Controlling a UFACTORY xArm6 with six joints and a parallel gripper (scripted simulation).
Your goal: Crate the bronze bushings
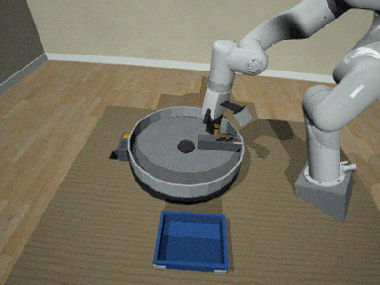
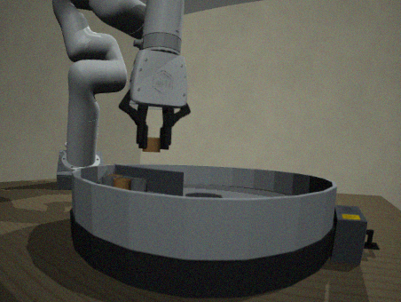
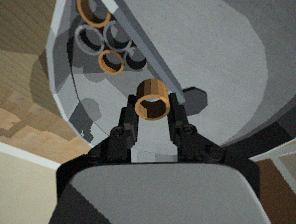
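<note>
The blue crate is 4 cm ahead of my hand, 36 cm to the left of it and 13 cm below it. Round my hand: grey turning table: 9 cm ahead, 2 cm to the left, 10 cm below.
</note>
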